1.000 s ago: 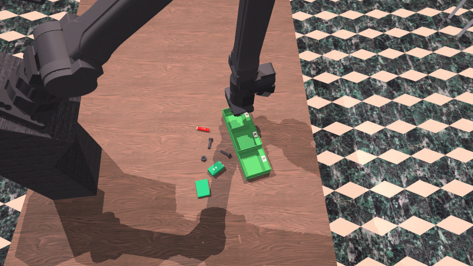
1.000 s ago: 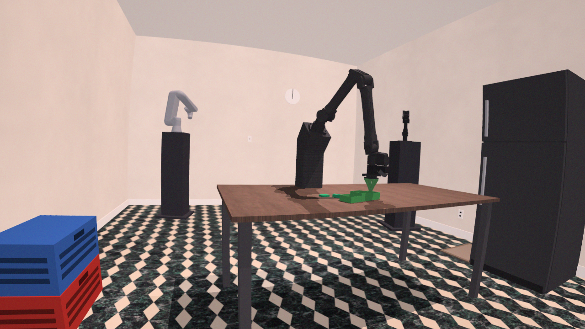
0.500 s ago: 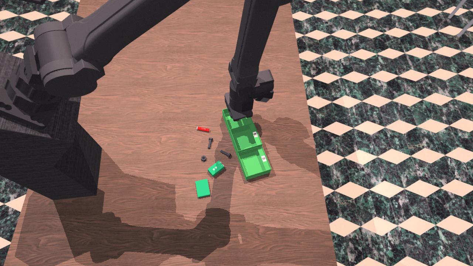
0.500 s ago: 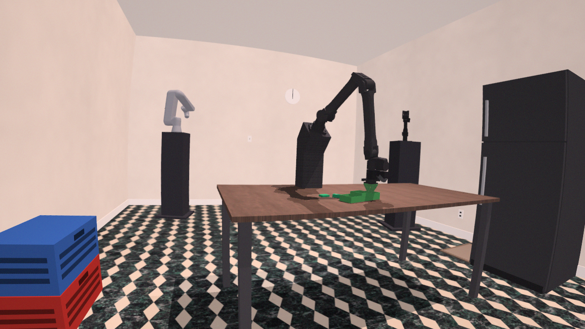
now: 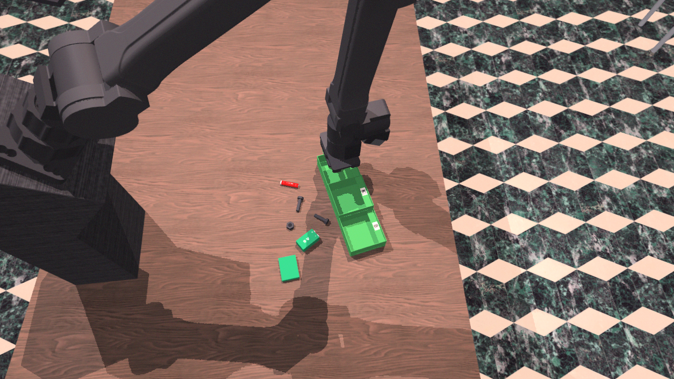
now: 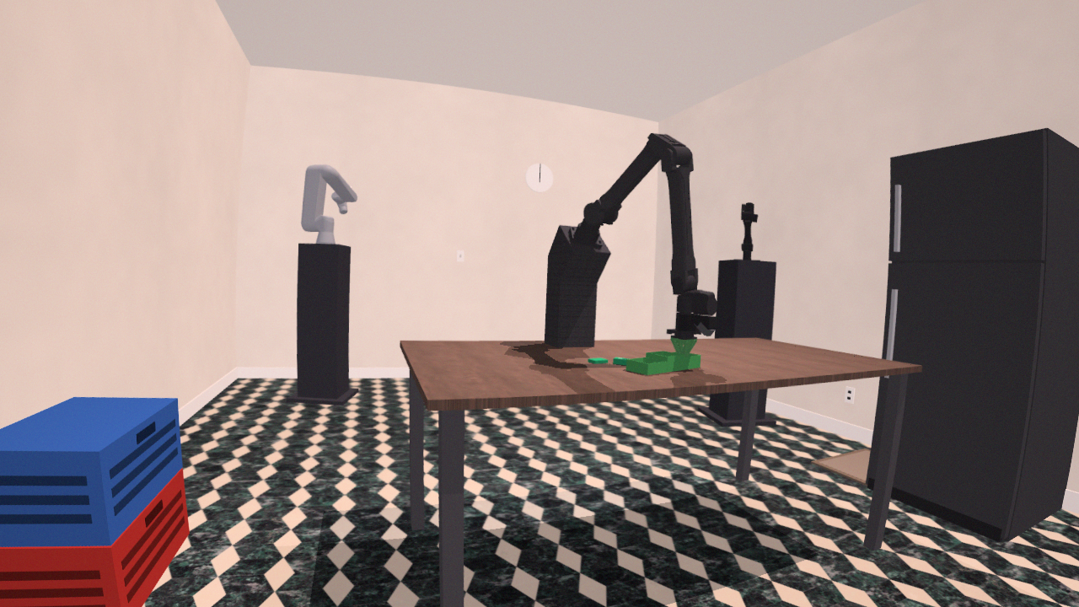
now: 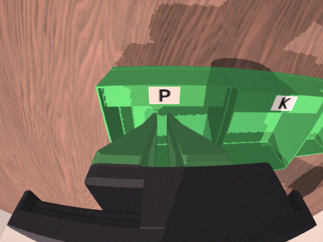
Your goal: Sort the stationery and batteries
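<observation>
Now: hand 6 cm past the flat green pad, 26 cm to the left of it and 2 cm above it. Also, from my hand: red cylindrical battery (11 cm behind, 6 cm to the right, 2 cm below); then black nut (8 cm behind, 16 cm to the right, 2 cm below); then joined green bins (4 cm ahead, 7 cm to the right).
</observation>
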